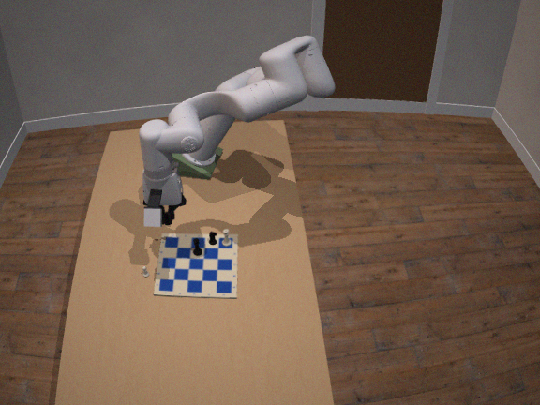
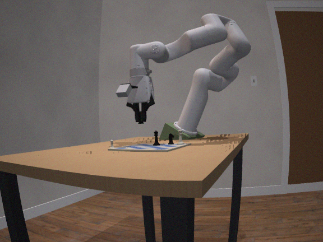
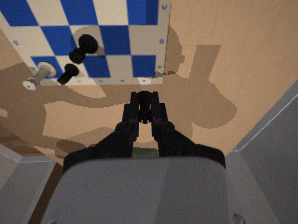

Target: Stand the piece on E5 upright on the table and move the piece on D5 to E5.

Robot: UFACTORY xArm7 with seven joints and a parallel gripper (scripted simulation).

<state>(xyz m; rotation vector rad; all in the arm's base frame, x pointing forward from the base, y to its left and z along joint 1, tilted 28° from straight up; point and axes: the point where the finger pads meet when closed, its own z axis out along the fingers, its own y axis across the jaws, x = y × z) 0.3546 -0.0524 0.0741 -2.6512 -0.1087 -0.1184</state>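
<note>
The chessboard is 11 cm below my hand, 8 cm to the left of it and 7 cm ahead of it. From my hand the other things lie so: white pawn: 12 cm ahead, 10 cm below, 5 cm to the right; black knight: 12 cm to the left, 9 cm below, 2 cm behind; black pawn: 1 cm below.
</note>
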